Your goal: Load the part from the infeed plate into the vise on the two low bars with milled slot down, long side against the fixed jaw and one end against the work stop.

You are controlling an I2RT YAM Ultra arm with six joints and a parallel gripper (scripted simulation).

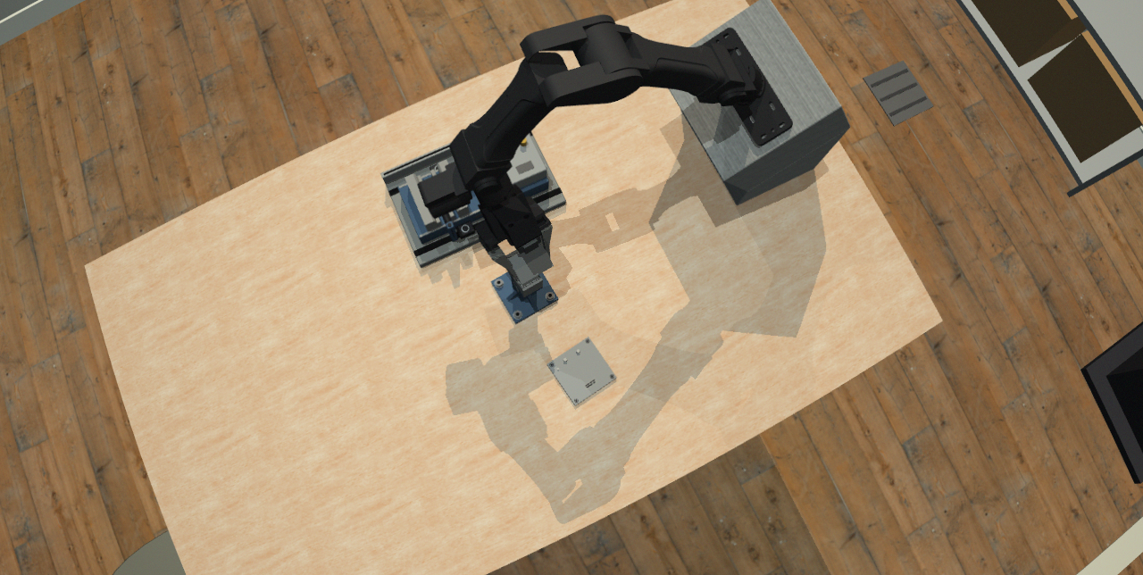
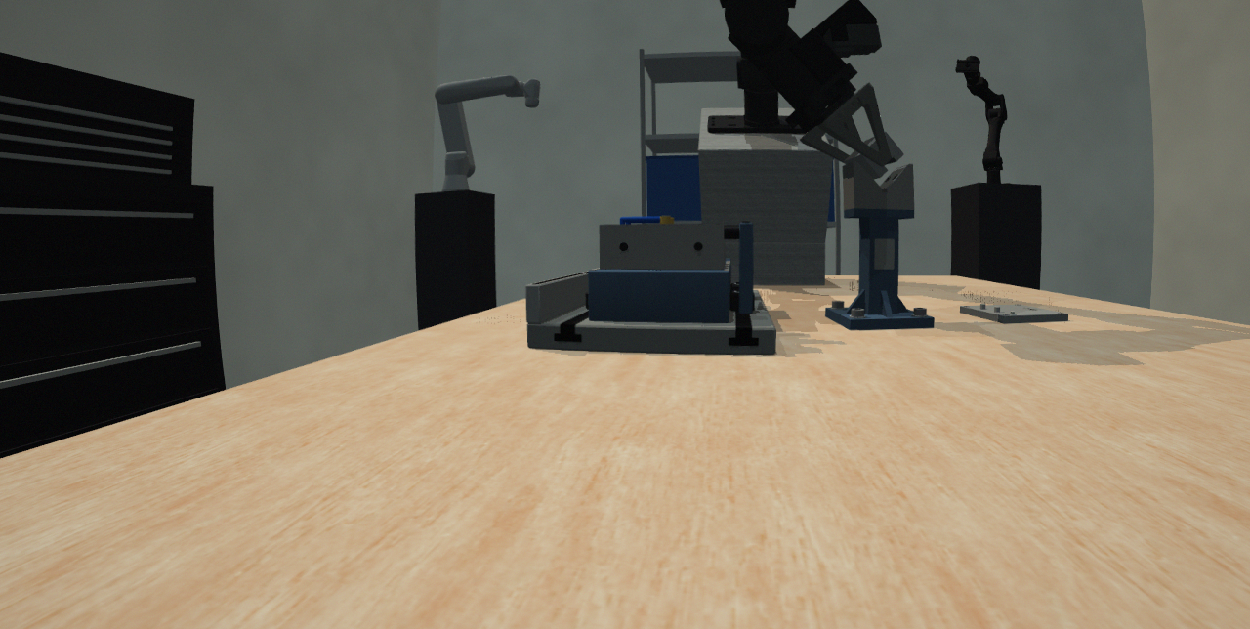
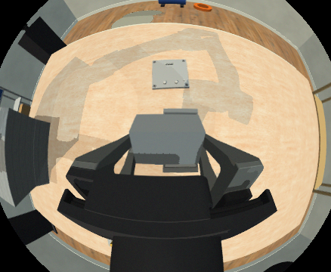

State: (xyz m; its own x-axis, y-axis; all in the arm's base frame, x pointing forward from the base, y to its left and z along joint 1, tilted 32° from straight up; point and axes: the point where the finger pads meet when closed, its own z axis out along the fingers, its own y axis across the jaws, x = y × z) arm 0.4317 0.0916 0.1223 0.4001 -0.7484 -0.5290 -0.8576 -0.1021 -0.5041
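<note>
My gripper is now 10 mm to the right of the part. Also, from my hand: work stop rod: 160 mm to the right, 90 mm ahead, 80 mm below; then air cylinder: 210 mm to the right, 90 mm below, 70 mm behind; then infeed plate: 180 mm to the left, 160 mm below, 20 mm behind.
</note>
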